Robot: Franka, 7 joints.
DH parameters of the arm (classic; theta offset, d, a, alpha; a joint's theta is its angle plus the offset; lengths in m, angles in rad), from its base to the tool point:
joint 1: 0 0.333 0 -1.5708
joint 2: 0 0 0 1.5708
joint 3: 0 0.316 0.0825 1.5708
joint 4: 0 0 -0.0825 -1.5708
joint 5: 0 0.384 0 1.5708
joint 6: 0 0 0.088 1.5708
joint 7: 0 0.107 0 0
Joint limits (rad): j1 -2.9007..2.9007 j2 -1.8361..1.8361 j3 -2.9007..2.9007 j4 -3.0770..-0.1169 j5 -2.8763..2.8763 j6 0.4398..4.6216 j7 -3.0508..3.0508
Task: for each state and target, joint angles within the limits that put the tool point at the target. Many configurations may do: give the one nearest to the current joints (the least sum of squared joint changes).
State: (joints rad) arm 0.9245 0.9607 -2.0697 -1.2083 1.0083 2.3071 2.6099
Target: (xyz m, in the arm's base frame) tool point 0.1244 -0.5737 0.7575
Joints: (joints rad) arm 0.7407 0.0738 -2.1601 -1.5515 1.0065 2.3584 2.6099
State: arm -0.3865 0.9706 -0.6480 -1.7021 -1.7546 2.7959 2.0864
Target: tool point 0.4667 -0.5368 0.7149
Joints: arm -0.3836 0.4819 -0.7617 -1.0737 -1.7081 2.6853 2.0864
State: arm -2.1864 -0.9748 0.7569 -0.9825 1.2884 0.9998 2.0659
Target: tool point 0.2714 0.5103 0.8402
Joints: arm -1.5843 -1.0272 0.5828 -0.6270 1.4104 1.2375 2.0659
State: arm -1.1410 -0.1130 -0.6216 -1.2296 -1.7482 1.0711 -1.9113
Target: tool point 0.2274 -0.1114 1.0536
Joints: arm -0.6108 -0.3093 0.3389 -1.1504 -1.8921 1.3848 -1.9113
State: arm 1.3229 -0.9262 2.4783 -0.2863 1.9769 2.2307 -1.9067
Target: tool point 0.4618 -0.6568 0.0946
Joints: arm 2.1832 -1.6749 2.6427 -0.3137 1.8886 1.8580 -1.9067
